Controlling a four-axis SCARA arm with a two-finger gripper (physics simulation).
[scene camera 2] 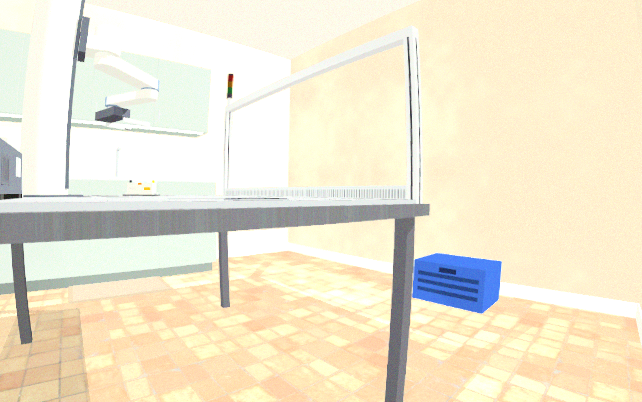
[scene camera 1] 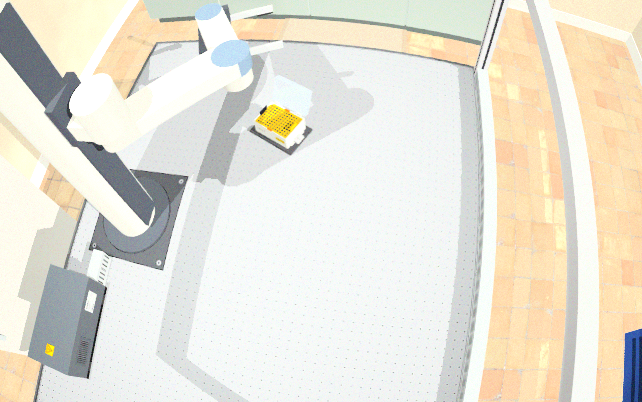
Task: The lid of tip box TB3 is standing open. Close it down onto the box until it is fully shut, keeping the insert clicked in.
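Places are measured from the arm's base along level axes (x ahead, y up, z right), in centimetres.
Where they show: gripper, fingertip midpoint: (scene camera 2: 140,126) (scene camera 1: 277,24); arm's base, link origin: (scene camera 1: 137,216).
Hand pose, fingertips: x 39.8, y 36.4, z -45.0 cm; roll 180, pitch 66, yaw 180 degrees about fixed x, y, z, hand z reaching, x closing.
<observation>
Each offset is from my fingertips to the top centre of the thing. "spot": to the spot under its first point.
The white tip box {dx -0.2, dy -28.6, dz +11.5 cm} (scene camera 1: 269,134) (scene camera 2: 135,188) stands on a dark base plate {spot: dx +4.6, dy -34.3, dz +18.3 cm} (scene camera 1: 291,150) on the far part of the table. Its yellow perforated insert {dx -0.2, dy -27.7, dz +11.5 cm} (scene camera 1: 280,121) lies level in the top, with small orange tabs at its edges. The clear, pale blue lid {spot: dx +3.6, dy -25.1, dz +5.2 cm} (scene camera 1: 294,95) stands open at the box's far side in scene camera 1; I cannot make it out in scene camera 2. The lettering TB3 is not readable. My gripper (scene camera 1: 277,27) (scene camera 2: 140,126) is open and empty, its two pale fingers wide apart. It hangs high above the table, up and left of the box in scene camera 1.
The arm's column rises from a dark foot plate {dx -39.8, dy -35.1, dz +45.0 cm} (scene camera 1: 172,220) at the left of the table. A grey control cabinet {spot: dx -50.2, dy -23.7, dz +85.3 cm} (scene camera 1: 60,320) stands near it. A framed guard (scene camera 2: 414,125) runs along the right edge. A blue crate (scene camera 2: 450,285) stands on the floor.
</observation>
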